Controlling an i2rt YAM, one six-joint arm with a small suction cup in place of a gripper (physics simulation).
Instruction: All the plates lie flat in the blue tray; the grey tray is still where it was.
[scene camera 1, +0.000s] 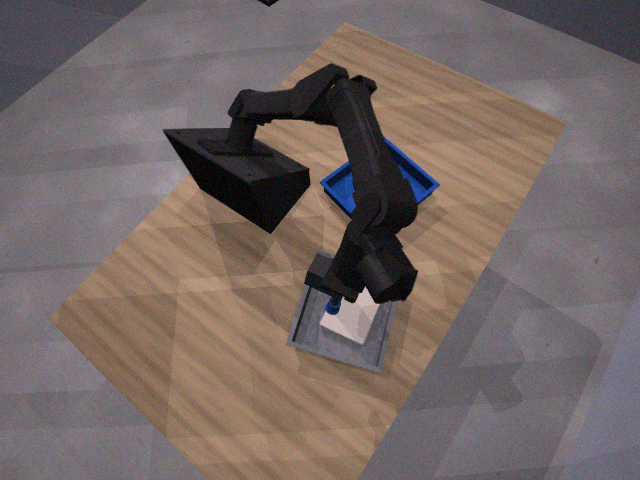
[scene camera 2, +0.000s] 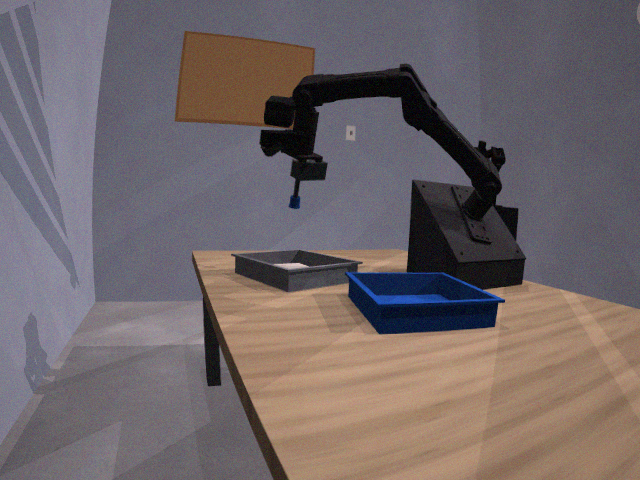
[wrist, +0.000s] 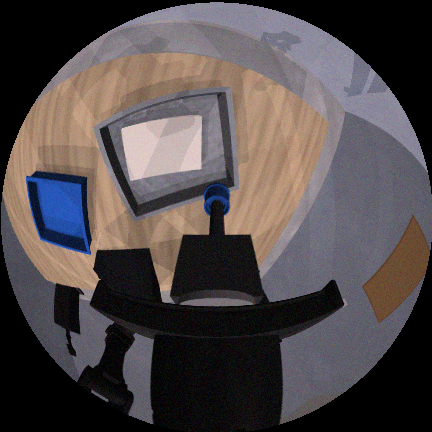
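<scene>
In scene camera 1 I see my suction cup (scene camera 1: 332, 310), which carries nothing, and it is 17 cm from the middle of a grey tray (scene camera 1: 306, 333), above it. A blue tray (scene camera 1: 423, 185) is there too, resting on the table. Scene camera 2 gives me my suction cup (scene camera 2: 294, 202), the grey tray (scene camera 2: 324, 270) and the blue tray (scene camera 2: 393, 303). The wrist view also shows the blue tray (wrist: 58, 203) and the grey tray (wrist: 143, 197), along with my own suction cup (wrist: 216, 189).
</scene>
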